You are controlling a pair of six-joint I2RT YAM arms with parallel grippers.
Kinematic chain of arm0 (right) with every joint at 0, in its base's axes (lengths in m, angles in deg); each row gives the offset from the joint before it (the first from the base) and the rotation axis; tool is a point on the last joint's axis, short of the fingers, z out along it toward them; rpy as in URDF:
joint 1: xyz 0 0 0.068 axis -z
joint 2: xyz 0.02 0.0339 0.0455 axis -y
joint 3: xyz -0.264 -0.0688 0 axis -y
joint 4: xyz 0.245 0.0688 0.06 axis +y
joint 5: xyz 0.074 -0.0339 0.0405 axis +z
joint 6: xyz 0.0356 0 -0.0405 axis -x
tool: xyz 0 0 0 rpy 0 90 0
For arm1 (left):
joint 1: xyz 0 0 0.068 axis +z
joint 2: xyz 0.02 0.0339 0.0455 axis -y
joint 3: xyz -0.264 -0.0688 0 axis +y
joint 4: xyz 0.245 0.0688 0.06 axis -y
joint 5: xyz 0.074 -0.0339 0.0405 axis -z
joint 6: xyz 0.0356 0 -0.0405 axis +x
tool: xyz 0 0 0 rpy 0 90 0
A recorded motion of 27 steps. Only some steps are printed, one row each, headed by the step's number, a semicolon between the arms.
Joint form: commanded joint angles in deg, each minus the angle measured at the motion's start. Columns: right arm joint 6, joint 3, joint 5, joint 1, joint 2, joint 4; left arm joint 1, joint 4, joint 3, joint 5, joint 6, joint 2.
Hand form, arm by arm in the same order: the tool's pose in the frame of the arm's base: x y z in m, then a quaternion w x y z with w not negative. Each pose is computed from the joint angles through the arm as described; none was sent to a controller.
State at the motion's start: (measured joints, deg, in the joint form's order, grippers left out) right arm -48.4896 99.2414 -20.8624 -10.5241 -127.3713 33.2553; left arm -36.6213 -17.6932 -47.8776 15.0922 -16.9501 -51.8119
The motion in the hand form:
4: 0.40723 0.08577 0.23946 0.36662 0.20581 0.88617 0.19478; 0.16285 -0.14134 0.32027 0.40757 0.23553 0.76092 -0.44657
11: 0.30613 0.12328 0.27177 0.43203 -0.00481 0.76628 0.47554; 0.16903 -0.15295 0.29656 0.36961 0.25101 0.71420 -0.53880
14: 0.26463 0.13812 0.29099 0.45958 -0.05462 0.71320 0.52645; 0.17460 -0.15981 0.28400 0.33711 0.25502 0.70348 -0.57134
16: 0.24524 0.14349 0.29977 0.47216 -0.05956 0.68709 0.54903; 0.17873 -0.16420 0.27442 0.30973 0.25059 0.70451 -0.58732
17: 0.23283 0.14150 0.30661 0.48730 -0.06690 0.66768 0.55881; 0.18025 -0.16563 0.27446 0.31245 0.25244 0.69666 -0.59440
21: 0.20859 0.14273 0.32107 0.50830 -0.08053 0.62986 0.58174; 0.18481 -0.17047 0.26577 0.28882 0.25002 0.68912 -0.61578
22: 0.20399 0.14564 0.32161 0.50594 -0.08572 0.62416 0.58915; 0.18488 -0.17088 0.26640 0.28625 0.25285 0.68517 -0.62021
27: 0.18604 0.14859 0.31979 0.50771 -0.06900 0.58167 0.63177; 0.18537 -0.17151 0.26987 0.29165 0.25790 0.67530 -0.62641
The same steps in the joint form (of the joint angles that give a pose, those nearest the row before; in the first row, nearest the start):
4: 9.55 -21.25 23.29 -1.16 22.49 -19.16; -0.03 7.92 2.07 11.95 -5.27 -1.80
11: 6.66 -49.10 49.51 -8.45 44.29 -54.74; -0.03 25.04 9.20 22.69 -12.66 -4.87
14: 4.73 -55.18 49.87 -13.72 52.29 -62.74; -0.03 31.64 11.22 27.26 -16.26 -8.12
16: 2.70 -57.66 48.03 -16.53 55.98 -66.20; -0.03 34.82 12.19 29.63 -18.89 -10.58
17: 2.44 -59.32 47.41 -17.42 58.96 -68.13; -0.03 37.36 12.46 30.17 -19.69 -11.29
21: 1.73 -61.36 45.48 -20.50 64.08 -70.95; -0.03 43.08 13.60 32.89 -23.20 -14.27
22: 1.47 -61.80 45.30 -21.63 64.53 -71.74; -0.03 43.88 13.60 33.59 -23.65 -14.46
27: -3.36 -65.93 42.15 -24.98 66.37 -80.62; -0.03 45.73 13.42 34.13 -24.18 -14.63

